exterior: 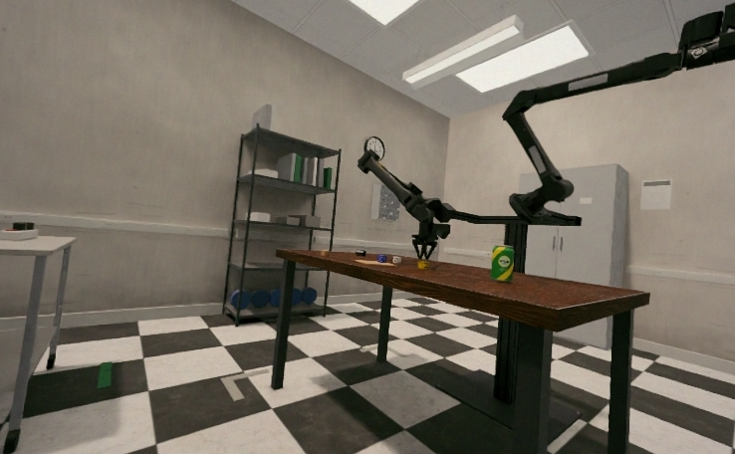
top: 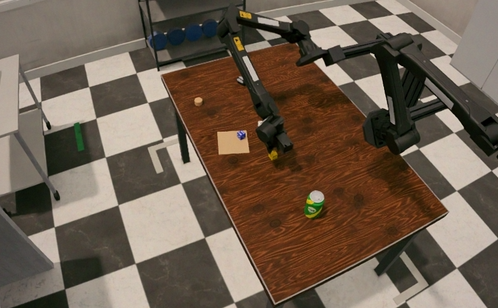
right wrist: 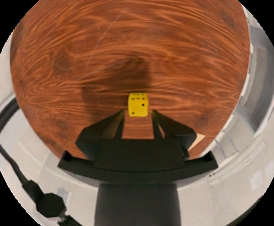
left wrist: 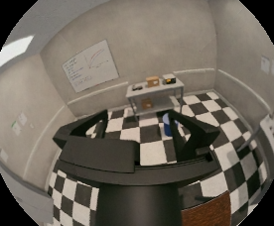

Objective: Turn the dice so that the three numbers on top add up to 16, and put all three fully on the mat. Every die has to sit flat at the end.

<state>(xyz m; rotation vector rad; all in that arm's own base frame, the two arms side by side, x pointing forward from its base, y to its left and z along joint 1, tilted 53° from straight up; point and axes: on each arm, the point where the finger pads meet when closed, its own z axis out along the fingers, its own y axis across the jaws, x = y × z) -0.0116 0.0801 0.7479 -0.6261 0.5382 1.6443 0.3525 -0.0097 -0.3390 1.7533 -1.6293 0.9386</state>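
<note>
My right hand is 30 mm above the yellow die. From my right hand the other things lie so: tan mat: 130 mm ahead, 160 mm to the right, 40 mm below; blue die: 80 mm ahead, 170 mm to the right, 30 mm below; white die: 40 mm behind, 190 mm to the right, 30 mm below.
</note>
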